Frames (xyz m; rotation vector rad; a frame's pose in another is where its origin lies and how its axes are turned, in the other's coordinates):
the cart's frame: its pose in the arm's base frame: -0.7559 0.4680 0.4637 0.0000 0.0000 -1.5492
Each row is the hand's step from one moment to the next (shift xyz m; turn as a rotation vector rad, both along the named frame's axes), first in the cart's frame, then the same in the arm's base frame.
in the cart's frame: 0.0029 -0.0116 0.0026 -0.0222 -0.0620 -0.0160
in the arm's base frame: -0.0115 -0.0031 0.0026 -0.0625 0.0209 -0.0160
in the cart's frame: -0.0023 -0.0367 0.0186 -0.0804 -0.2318 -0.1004
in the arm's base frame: -0.0367 0.0015 0.0186 -0.2335 0.0754 -0.1004
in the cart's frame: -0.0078 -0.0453 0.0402 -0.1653 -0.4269 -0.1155
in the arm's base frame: -0.0455 0.0068 0.0402 -0.4304 0.1560 -0.1155
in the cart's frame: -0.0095 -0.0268 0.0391 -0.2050 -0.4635 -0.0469
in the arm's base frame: -0.0270 0.0089 0.0391 -0.4678 0.1949 -0.0469
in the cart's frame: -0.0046 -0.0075 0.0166 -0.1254 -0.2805 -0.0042
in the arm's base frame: -0.0076 0.0044 0.0166 -0.2831 0.1193 -0.0042
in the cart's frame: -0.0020 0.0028 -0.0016 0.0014 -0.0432 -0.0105
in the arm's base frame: 0.0028 0.0021 -0.0016 -0.0432 -0.0023 -0.0105
